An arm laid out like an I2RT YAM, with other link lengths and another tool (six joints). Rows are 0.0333 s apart.
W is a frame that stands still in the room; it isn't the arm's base.
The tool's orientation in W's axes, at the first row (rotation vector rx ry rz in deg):
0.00, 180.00, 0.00
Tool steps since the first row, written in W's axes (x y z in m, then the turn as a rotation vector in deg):
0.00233, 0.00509, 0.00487, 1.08, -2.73, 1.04
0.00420, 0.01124, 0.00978, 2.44, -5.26, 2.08
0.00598, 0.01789, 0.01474, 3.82, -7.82, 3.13
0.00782, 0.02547, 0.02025, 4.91, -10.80, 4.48
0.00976, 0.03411, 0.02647, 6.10, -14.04, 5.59
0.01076, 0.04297, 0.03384, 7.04, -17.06, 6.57
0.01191, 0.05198, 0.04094, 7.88, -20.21, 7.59
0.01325, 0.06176, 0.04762, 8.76, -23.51, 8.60
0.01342, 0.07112, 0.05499, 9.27, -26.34, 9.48
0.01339, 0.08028, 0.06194, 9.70, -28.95, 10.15
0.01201, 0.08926, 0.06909, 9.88, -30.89, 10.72
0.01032, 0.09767, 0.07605, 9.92, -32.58, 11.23
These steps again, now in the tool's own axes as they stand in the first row. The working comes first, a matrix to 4 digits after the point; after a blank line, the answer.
The tool's axes in the first row as the columns of a matrix, in W's axes (used below as rounded here):
-1.0000, 0.0000, 0.0000
0.0000, 1.0000, 0.0000
0.0000, 0.0000, -1.0000

-0.00233, 0.00509, -0.00487, -1.08, -2.73, -1.04
-0.00420, 0.01124, -0.00978, -2.44, -5.26, -2.08
-0.00598, 0.01789, -0.01474, -3.82, -7.82, -3.13
-0.00782, 0.02547, -0.02025, -4.91, -10.80, -4.48
-0.00976, 0.03411, -0.02647, -6.10, -14.04, -5.59
-0.01076, 0.04297, -0.03384, -7.04, -17.06, -6.57
-0.01191, 0.05198, -0.04094, -7.88, -20.21, -7.59
-0.01325, 0.06176, -0.04762, -8.76, -23.51, -8.60
-0.01342, 0.07112, -0.05499, -9.27, -26.34, -9.48
-0.01339, 0.08028, -0.06194, -9.70, -28.95, -10.15
-0.01201, 0.08926, -0.06909, -9.88, -30.89, -10.72
-0.01032, 0.09767, -0.07605, -9.92, -32.58, -11.23

